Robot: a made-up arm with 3 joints. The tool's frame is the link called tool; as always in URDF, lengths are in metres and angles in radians. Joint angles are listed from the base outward.
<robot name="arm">
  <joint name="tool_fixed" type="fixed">
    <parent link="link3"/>
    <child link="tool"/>
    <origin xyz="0.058 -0.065 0.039" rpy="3.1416 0 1.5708"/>
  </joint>
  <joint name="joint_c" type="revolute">
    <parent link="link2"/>
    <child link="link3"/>
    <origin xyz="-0.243 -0.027 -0.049" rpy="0 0 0"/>
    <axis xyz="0 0 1"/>
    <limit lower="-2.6" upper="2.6"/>
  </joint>
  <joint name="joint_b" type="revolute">
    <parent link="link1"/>
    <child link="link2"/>
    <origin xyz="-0.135 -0.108 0.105" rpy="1.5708 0 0"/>
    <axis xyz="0 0 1"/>
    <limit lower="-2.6" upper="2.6"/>
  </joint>
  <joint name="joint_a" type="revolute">
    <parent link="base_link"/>
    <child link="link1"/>
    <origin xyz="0 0 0.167" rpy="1.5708 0 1.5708"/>
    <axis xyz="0 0 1"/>
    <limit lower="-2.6" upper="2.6"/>
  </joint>
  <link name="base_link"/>
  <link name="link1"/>
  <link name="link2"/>
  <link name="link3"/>
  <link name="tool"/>
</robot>
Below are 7 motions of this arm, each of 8 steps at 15 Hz.
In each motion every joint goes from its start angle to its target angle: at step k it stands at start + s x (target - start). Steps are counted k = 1, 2, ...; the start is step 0. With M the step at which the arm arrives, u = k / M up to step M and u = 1 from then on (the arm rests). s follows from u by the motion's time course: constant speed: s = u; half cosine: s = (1 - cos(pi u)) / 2; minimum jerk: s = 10 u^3 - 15 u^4 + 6 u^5.
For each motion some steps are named. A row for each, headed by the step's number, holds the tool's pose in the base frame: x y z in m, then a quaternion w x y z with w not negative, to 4 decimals.
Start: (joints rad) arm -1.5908 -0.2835 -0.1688
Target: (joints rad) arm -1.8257 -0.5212 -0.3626
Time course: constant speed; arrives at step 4
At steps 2, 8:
2: 0.0884 -0.0472 0.5409 0.6206 -0.7123 0.2472 0.2154
8: 0.1165 -0.0009 0.5523 0.5528 -0.7152 0.3384 0.2615

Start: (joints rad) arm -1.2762 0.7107 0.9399
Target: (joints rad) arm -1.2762 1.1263 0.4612
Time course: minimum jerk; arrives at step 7
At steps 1, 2, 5, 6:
1: -0.0127 -0.1633 0.3678 0.5453 -0.4044 -0.4374 -0.5898
2: -0.0212 -0.1605 0.3584 0.5475 -0.4061 -0.4358 -0.5877
5: -0.0611 -0.1418 0.2968 0.5606 -0.4157 -0.4266 -0.5753
6: -0.0660 -0.1383 0.2853 0.5628 -0.4174 -0.4250 -0.5731

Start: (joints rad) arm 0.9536 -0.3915 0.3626
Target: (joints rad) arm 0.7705 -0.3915 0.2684
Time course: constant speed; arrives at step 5
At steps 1, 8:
1: 0.1051 -0.1139 -0.1427 0.8965 0.4425 -0.0106 0.0214
8: 0.1011 -0.1616 -0.1264 0.9249 0.3751 -0.0231 0.0570

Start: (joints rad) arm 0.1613 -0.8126 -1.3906
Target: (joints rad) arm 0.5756 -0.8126 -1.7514
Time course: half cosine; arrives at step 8
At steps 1, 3, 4, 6, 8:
1: 0.2557 -0.3849 -0.0014 0.4443 0.0394 -0.0791 0.8915
3: 0.2642 -0.3639 -0.0435 0.3976 0.0579 -0.1319 0.9062
4: 0.2702 -0.3458 -0.0716 0.3637 0.0678 -0.1702 0.9133
6: 0.2812 -0.3058 -0.1187 0.2998 0.0789 -0.2421 0.9194
8: 0.2857 -0.2870 -0.1361 0.2731 0.0808 -0.2721 0.9192

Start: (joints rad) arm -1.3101 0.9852 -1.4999
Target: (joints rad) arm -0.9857 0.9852 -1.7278
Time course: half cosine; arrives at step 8
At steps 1, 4, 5, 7, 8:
1: -0.1977 -0.1561 0.3611 0.7696 -0.5837 0.1563 0.2061
4: -0.1991 -0.1871 0.3439 0.7986 -0.5163 0.1679 0.2596
5: -0.1994 -0.1995 0.3353 0.8083 -0.4877 0.1704 0.2824
7: -0.1995 -0.2164 0.3217 0.8196 -0.4467 0.1717 0.3150
8: -0.1995 -0.2187 0.3196 0.8210 -0.4409 0.1717 0.3196

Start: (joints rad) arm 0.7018 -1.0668 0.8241
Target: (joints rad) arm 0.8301 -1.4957 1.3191
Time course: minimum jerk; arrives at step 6
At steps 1, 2, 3, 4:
1: 0.2299 -0.1129 -0.0582 0.9315 0.3434 -0.0415 0.1125
2: 0.2401 -0.0957 -0.0498 0.9282 0.3540 -0.0407 0.1067
3: 0.2545 -0.0669 -0.0333 0.9225 0.3716 -0.0391 0.0971
4: 0.2655 -0.0385 -0.0140 0.9163 0.3891 -0.0372 0.0875

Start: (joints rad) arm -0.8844 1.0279 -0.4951
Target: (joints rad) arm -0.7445 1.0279 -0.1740
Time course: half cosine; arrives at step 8
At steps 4, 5, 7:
4: -0.1299 -0.1751 0.2098 0.8636 -0.3725 -0.1346 -0.3120
5: -0.1246 -0.1757 0.2046 0.8585 -0.3567 -0.1414 -0.3403
7: -0.1171 -0.1768 0.1977 0.8493 -0.3342 -0.1496 -0.3801

